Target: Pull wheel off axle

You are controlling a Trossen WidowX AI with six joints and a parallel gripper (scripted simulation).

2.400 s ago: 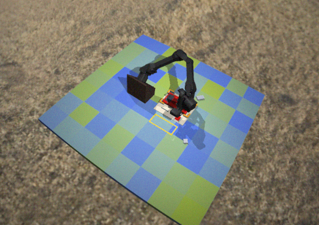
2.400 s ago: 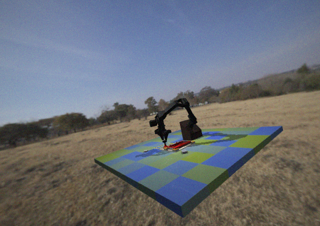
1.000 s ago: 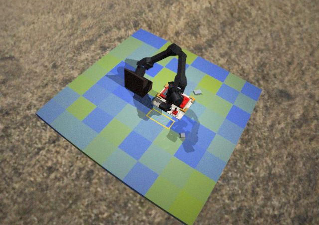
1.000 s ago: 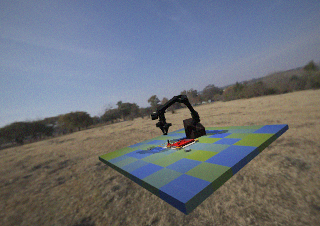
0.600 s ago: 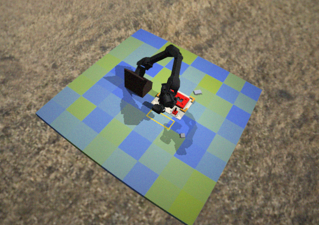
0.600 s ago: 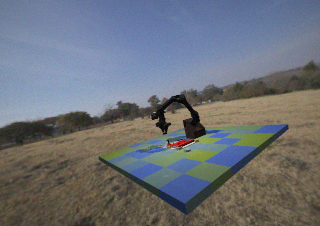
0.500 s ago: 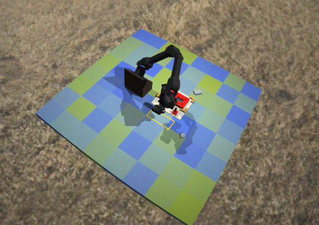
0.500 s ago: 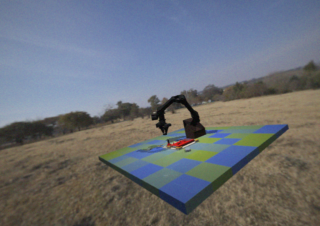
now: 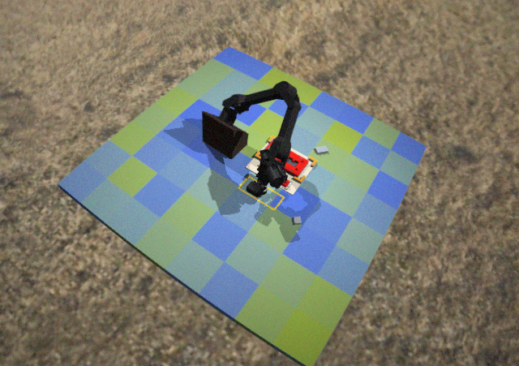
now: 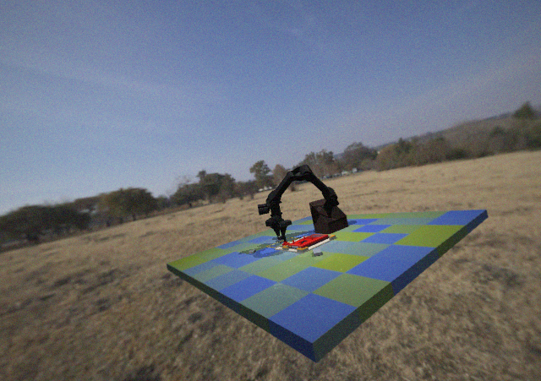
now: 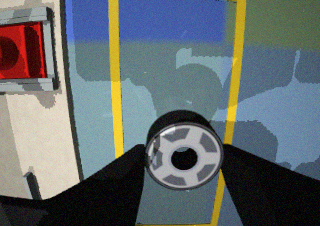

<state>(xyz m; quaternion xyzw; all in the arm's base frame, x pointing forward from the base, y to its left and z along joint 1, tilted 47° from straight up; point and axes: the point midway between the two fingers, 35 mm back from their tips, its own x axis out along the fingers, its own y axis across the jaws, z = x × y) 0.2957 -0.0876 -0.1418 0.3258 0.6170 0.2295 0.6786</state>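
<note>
Now: gripper tip right at the small dark wheel.
</note>
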